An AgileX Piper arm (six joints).
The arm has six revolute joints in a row. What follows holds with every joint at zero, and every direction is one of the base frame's. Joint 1 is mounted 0.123 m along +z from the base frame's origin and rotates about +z. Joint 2 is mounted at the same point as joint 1 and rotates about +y. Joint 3 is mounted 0.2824 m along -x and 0.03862 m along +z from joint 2 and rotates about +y. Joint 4 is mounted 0.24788 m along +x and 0.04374 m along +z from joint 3 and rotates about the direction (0.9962, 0, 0.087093). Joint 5 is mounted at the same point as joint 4 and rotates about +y. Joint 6 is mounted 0.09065 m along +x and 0.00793 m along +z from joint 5 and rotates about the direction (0.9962, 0, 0.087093). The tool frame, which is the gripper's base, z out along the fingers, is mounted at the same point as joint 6; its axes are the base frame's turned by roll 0, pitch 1.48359 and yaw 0 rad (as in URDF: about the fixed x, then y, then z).
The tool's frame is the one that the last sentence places.
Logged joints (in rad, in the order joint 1, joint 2, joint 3, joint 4, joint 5, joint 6), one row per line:
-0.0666 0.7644 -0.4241 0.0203 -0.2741 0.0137
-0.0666 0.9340 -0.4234 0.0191 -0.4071 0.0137
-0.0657 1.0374 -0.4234 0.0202 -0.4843 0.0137
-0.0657 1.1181 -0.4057 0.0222 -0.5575 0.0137
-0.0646 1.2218 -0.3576 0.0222 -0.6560 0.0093
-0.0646 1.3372 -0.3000 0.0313 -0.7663 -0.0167
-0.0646 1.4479 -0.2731 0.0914 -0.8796 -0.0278
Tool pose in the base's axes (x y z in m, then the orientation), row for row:
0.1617 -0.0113 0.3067 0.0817 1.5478 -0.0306
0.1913 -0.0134 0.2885 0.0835 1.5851 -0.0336
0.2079 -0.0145 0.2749 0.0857 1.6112 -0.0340
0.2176 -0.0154 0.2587 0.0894 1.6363 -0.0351
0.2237 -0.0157 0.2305 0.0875 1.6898 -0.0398
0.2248 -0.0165 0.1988 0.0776 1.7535 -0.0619
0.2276 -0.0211 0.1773 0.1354 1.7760 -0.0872
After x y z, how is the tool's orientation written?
As a rotation vector, in radians.
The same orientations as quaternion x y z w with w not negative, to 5 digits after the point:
0.03688 0.69870 -0.01381 0.71433
0.03750 0.71189 -0.01509 0.70112
0.03835 0.72098 -0.01521 0.69173
0.03986 0.72959 -0.01565 0.68254
0.03871 0.74760 -0.01761 0.66278
0.03400 0.76833 -0.02712 0.63857
0.05908 0.77493 -0.03805 0.62813

